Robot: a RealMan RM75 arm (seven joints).
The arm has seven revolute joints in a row. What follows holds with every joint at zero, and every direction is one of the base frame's.
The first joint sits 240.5 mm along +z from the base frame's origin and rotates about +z.
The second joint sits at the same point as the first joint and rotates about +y.
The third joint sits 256 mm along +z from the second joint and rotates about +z.
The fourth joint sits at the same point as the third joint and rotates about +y.
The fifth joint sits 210 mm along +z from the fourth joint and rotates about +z.
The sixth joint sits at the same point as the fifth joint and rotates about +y.
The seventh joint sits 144 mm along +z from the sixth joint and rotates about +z.
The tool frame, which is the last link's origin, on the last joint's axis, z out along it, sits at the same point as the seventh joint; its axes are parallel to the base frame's.
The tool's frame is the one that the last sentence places.
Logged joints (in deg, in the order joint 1, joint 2, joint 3, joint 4, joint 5, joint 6, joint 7), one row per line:
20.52 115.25 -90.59 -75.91 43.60 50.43 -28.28
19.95 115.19 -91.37 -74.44 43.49 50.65 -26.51
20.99 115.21 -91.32 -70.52 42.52 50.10 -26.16
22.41 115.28 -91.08 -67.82 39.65 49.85 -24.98
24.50 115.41 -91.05 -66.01 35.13 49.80 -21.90
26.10 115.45 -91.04 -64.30 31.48 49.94 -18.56
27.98 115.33 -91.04 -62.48 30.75 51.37 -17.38
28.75 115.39 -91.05 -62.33 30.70 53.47 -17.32
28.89 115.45 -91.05 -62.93 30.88 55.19 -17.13
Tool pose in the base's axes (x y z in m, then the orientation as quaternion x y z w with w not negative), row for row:
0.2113 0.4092 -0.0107 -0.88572 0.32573 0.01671 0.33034
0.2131 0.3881 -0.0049 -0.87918 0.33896 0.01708 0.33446
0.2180 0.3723 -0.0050 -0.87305 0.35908 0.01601 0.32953
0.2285 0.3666 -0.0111 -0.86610 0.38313 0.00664 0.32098
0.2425 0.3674 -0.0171 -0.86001 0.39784 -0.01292 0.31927
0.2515 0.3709 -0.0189 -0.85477 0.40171 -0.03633 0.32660
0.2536 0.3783 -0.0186 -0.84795 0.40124 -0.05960 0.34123
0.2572 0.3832 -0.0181 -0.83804 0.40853 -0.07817 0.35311
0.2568 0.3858 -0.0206 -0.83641 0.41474 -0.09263 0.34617
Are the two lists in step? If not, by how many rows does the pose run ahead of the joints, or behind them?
The pose runs 2 rows behind the joints: the pose in row i belongs to the joints in row i - 2.
